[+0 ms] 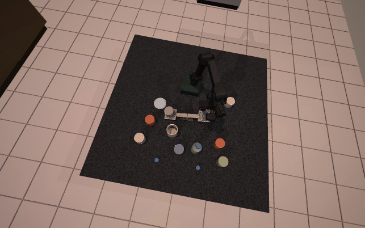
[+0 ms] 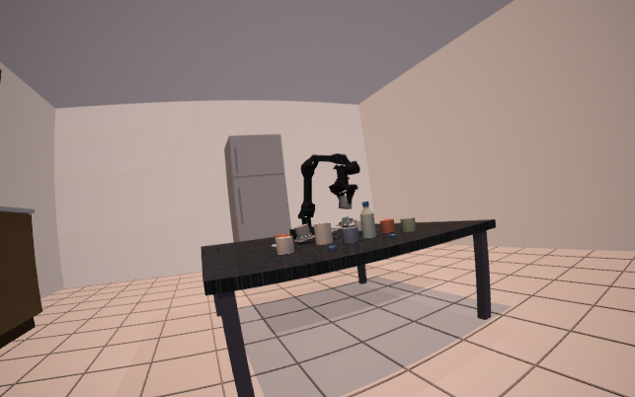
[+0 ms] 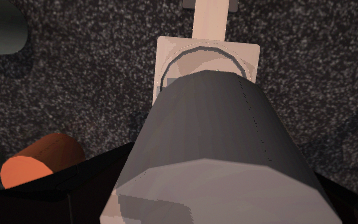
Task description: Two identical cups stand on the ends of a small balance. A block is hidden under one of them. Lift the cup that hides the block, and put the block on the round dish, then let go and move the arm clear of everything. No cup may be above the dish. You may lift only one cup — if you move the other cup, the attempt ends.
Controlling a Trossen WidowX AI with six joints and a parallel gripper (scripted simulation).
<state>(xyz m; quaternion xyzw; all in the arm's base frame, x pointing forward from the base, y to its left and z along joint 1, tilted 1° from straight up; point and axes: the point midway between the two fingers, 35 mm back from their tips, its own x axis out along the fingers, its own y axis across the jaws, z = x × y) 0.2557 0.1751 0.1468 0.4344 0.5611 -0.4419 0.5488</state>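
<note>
Right now the grey cup is 2 cm to the left of my gripper tip and 1 cm above it. Also, from my gripper tip: balance 15 cm below, 13 cm to the right, 4 cm ahead; then pale green block 8 cm below, 1 cm to the right; then bottle 25 cm ahead, 6 cm below, 1 cm to the left.
</note>
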